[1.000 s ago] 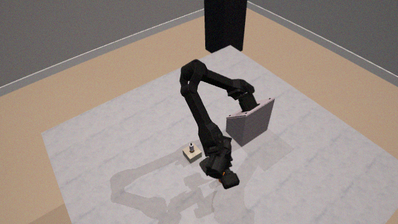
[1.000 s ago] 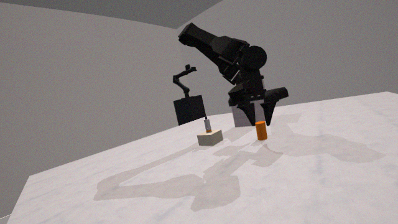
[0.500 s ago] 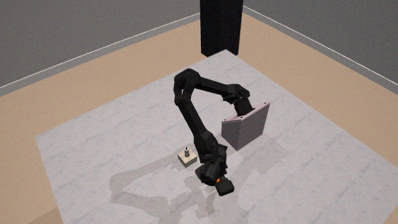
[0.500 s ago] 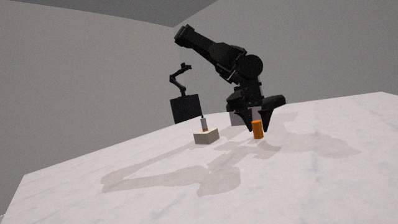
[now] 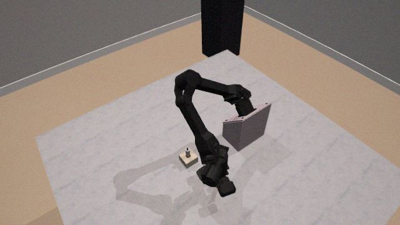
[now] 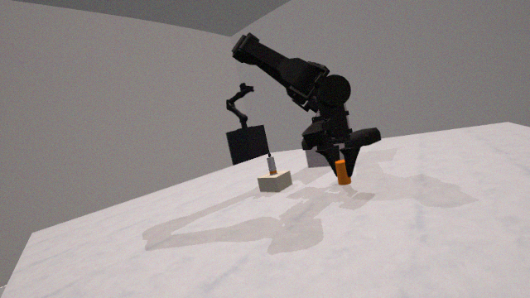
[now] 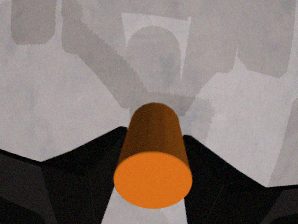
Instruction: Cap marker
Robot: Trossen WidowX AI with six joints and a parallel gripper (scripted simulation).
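The beige holder block is 18 cm to the right of my gripper tip and 2 cm ahead of it. The rest, counted from my gripper tip: orange cap (1 cm above).
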